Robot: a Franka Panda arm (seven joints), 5 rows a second.
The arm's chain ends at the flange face. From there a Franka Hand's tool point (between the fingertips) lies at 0.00 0.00 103.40 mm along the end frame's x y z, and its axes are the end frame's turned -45 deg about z.
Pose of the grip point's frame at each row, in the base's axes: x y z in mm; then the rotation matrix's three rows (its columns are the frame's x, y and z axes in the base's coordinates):
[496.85, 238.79, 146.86], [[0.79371, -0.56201, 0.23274], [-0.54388, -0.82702, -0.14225], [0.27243, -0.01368, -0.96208]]
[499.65, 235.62, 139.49], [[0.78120, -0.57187, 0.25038], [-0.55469, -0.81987, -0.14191], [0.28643, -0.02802, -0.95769]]
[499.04, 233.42, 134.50], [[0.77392, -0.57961, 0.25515], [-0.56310, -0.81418, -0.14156], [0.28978, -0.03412, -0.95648]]
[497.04, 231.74, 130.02], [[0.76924, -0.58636, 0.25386], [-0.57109, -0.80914, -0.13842], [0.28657, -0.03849, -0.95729]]
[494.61, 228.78, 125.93], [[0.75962, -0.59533, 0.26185], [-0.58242, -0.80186, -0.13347], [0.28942, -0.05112, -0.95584]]
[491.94, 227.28, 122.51], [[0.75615, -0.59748, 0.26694], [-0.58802, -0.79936, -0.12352], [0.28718, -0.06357, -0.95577]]
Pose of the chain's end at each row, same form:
[472.78, 253.50, 246.34], [[0.16384, -0.95864, 0.23274], [-0.96937, -0.20021, -0.14225], [0.18296, -0.20231, -0.96208]]
[473.76, 250.29, 238.52], [[0.14802, -0.95676, 0.25038], [-0.97196, -0.18751, -0.14191], [0.18272, -0.22235, -0.95769]]
[472.66, 248.06, 233.40], [[0.13740, -0.95709, 0.25515], [-0.97388, -0.17754, -0.14156], [0.18078, -0.22903, -0.95648]]
[470.79, 246.05, 229.00], [[0.12932, -0.95855, 0.25386], [-0.97597, -0.16833, -0.13842], [0.17542, -0.22985, -0.95729]]
[467.53, 242.58, 224.76], [[0.11617, -0.95809, 0.26185], [-0.97883, -0.15517, -0.13347], [0.16850, -0.24080, -0.95584]]
[464.34, 240.05, 221.34], [[0.11220, -0.95716, 0.26694], [-0.98103, -0.14944, -0.12352], [0.15812, -0.24802, -0.95577]]

